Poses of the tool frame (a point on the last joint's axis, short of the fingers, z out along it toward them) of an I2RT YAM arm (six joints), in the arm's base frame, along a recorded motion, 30 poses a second.
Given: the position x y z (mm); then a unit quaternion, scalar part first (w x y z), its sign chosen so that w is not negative.
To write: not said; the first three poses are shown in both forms.
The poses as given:
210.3 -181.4 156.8 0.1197 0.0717 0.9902 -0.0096
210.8 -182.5 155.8 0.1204 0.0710 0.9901 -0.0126
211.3 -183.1 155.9 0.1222 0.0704 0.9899 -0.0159
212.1 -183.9 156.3 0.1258 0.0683 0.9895 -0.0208
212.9 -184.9 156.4 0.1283 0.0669 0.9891 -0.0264
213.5 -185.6 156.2 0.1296 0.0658 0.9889 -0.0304
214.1 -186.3 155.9 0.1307 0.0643 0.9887 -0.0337
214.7 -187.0 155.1 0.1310 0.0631 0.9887 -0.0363
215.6 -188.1 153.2 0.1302 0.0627 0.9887 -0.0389
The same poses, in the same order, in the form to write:
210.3 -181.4 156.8 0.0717 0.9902 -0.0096 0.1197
210.8 -182.5 155.8 0.0710 0.9901 -0.0126 0.1204
211.3 -183.1 155.9 0.0704 0.9899 -0.0159 0.1222
212.1 -183.9 156.3 0.0683 0.9895 -0.0208 0.1258
212.9 -184.9 156.4 0.0669 0.9891 -0.0264 0.1283
213.5 -185.6 156.2 0.0658 0.9889 -0.0304 0.1296
214.1 -186.3 155.9 0.0643 0.9887 -0.0337 0.1307
214.7 -187.0 155.1 0.0631 0.9887 -0.0363 0.1310
215.6 -188.1 153.2 0.0627 0.9887 -0.0389 0.1302

